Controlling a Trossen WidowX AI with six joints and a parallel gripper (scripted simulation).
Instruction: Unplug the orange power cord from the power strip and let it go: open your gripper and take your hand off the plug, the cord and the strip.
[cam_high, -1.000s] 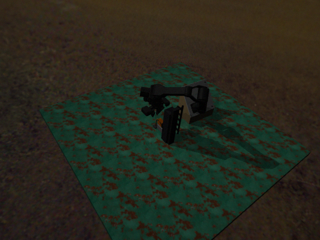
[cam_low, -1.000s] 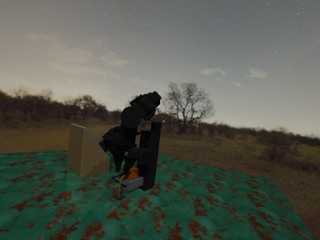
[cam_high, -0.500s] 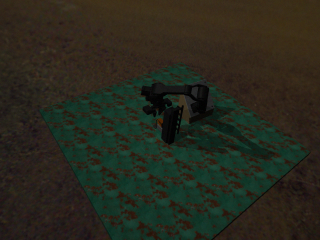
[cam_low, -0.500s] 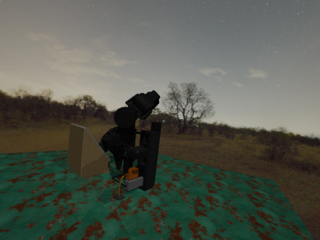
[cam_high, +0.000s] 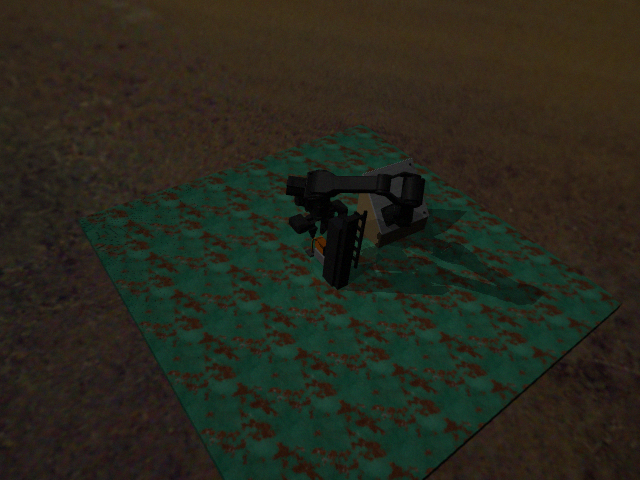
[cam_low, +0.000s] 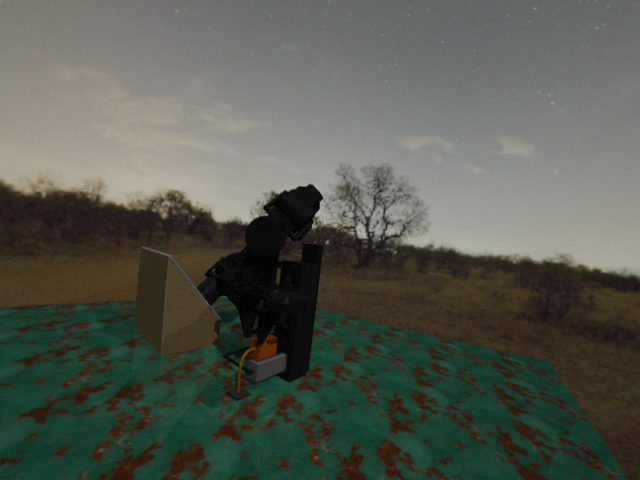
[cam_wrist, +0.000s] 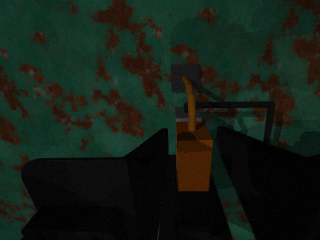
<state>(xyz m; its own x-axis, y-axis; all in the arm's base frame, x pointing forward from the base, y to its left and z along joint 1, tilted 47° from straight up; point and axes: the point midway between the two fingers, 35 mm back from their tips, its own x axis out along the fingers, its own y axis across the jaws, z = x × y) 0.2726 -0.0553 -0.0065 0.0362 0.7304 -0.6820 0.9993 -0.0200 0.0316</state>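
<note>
The orange plug is 10 mm behind my gripper tip, 50 mm to the left of it and 10 mm below it.
</note>
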